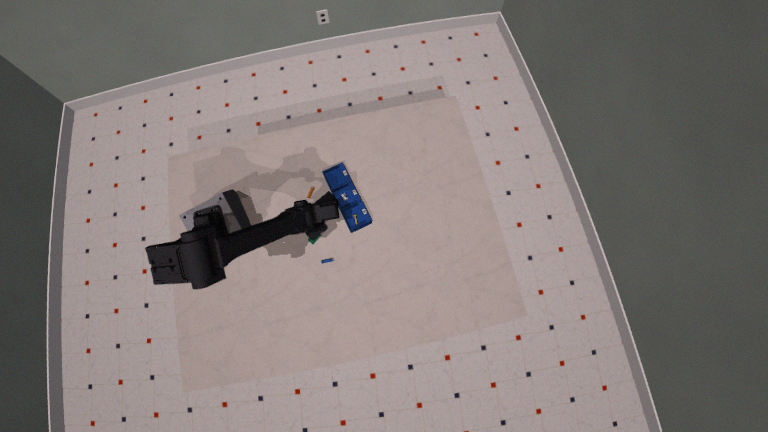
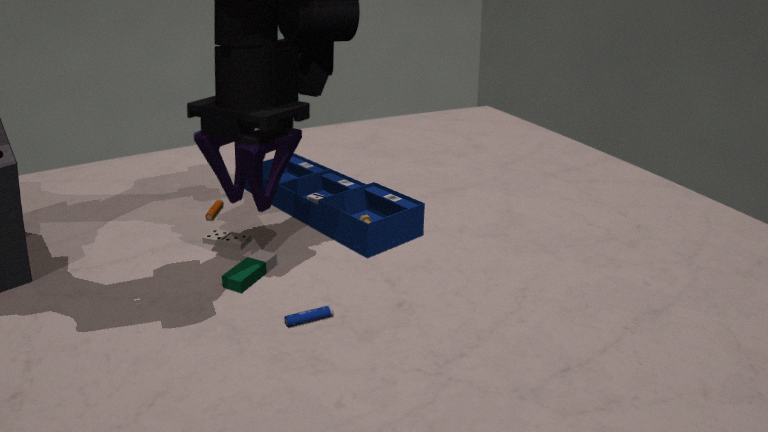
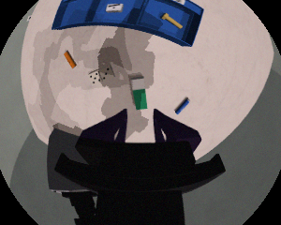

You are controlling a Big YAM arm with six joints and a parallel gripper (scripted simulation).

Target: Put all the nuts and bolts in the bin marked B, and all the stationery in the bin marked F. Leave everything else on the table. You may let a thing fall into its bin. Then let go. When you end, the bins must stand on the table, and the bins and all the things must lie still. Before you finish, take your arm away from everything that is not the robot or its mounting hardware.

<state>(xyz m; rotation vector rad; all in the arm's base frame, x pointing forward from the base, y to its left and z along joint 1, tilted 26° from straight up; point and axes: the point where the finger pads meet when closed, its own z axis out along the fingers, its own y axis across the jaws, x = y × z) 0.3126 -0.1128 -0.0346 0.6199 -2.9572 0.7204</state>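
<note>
Now: hand 8 cm above the green block. Round my hand: brass bolt 15 cm ahead, 7 cm below, 1 cm to the left; white domino 8 cm to the left, 8 cm below; blue cylinder 10 cm to the right, 8 cm below.
</note>
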